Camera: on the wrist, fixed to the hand. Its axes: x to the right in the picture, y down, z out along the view.
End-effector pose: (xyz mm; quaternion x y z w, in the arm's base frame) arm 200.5 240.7 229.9 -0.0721 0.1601 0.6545 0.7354
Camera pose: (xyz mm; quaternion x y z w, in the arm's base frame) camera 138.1 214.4 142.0 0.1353 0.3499 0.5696 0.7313
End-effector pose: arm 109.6 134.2 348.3 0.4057 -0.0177 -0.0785 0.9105
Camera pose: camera 124.0 239.9 317.9 0.6533 -0.0248 -0.0774 0.7527
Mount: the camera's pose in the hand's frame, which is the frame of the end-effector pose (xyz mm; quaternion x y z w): -1.5 48.9 -99.6 0.2900 0.0106 -0.0129 0.9569
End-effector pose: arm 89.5 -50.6 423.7 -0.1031 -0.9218 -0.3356 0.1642
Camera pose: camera 128.8 -78.9 523.5 -0.0356 -0.9790 -0.0570 0.1925
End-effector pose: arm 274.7 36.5 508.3 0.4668 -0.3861 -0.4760 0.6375
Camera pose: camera 379.7 66.0 528.8 0.6416 -0.4947 -0.3468 0.4726
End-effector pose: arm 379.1 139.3 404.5 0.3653 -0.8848 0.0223 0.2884
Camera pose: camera 396.9 201.0 495.0 0.4444 -0.8324 0.2781 0.1797
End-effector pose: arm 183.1 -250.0 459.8 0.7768 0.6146 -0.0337 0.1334
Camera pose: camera 218.7 -236.9 564.1 -0.7744 -0.5897 0.2040 0.1046
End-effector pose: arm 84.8 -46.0 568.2 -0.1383 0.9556 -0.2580 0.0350
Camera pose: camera 60.4 43.1 629.7 -0.1318 0.8381 -0.5259 0.0601
